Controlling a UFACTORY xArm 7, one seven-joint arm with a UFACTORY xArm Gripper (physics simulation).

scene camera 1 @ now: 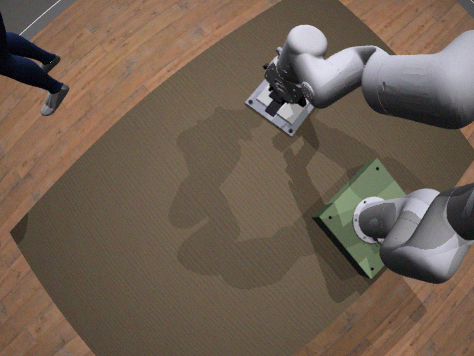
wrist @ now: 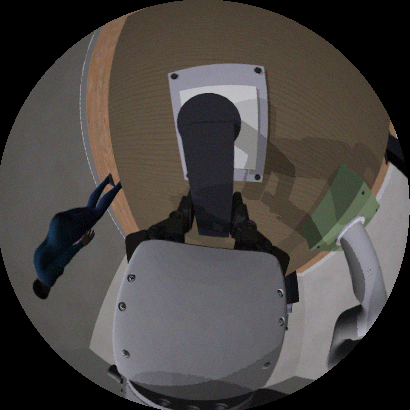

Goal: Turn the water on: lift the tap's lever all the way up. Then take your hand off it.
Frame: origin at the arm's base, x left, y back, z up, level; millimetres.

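Seen in the pictures: gripper, fingertip midpoint: (scene camera 1: 279,94) (wrist: 213,198); arm's base at its link origin: (scene camera 1: 372,219) (wrist: 349,229).
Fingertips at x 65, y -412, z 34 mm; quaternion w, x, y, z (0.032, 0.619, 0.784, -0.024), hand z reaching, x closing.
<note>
Offsets run from my fingertips to a thing's top centre. "*": to the spot under its first point. Level surfaces: height alone.
The tap's dark lever @(dx -24, dy -8, dz +31 mm) (wrist: 210,165) runs from a round dark cap @(* dx -88, dy -34, dz +22 mm) (wrist: 207,107) toward the wrist camera in the wrist view. The tap stands on a pale grey plate @(dx -77, dy -30, dz -113 mm) (scene camera 1: 281,124) (wrist: 215,75) with white panels. My gripper (scene camera 1: 287,97) (wrist: 213,198) is shut on the lever, with one black finger against each side near its free end. In the scene view the wrist and fingers hide most of the tap; a dark part of it @(* dx +24, dy +13, dz -46 mm) (scene camera 1: 272,108) shows over the plate. The lever's exact height is hard to tell from these views.
A green block (scene camera 1: 342,205) (wrist: 337,205) carries the arm's round base mount to one side of the plate. The brown mat @(dz -125 mm) (scene camera 1: 125,200) lies under both. A person (scene camera 1: 30,65) (wrist: 70,230) in dark blue is on the far side of the mat's edge.
</note>
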